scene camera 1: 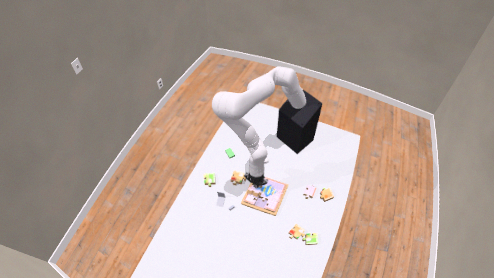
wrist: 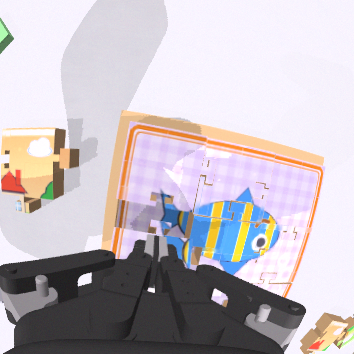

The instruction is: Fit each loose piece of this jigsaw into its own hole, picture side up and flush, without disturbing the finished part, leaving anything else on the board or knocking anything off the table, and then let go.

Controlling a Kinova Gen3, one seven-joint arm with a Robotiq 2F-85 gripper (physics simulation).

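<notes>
The jigsaw board [scene camera 1: 259, 212] [wrist: 250, 146] has a wooden rim and a blue and yellow striped fish on a lilac check. In the wrist view, brown gaps show around the fish's tail [wrist: 171, 215]; the fingers hide part of the lower tail area, and I cannot tell if the pieces there are flush. A loose pink checked piece [scene camera 1: 310, 190] lies on the table right of the board in the scene view. My gripper [scene camera 1: 257, 184] [wrist: 154, 247] is shut and empty, its fingertips together over the board's tail side.
House-picture pieces [scene camera 1: 238, 177] [wrist: 30, 162] [scene camera 1: 297, 231] lie left of and beyond the board. Green pieces [scene camera 1: 209, 179] [scene camera 1: 311, 239], an orange piece [scene camera 1: 327, 194], a green block [scene camera 1: 230, 153] [wrist: 4, 36], a grey laptop-like object [scene camera 1: 221, 199] and a small grey item [scene camera 1: 232, 207] lie around.
</notes>
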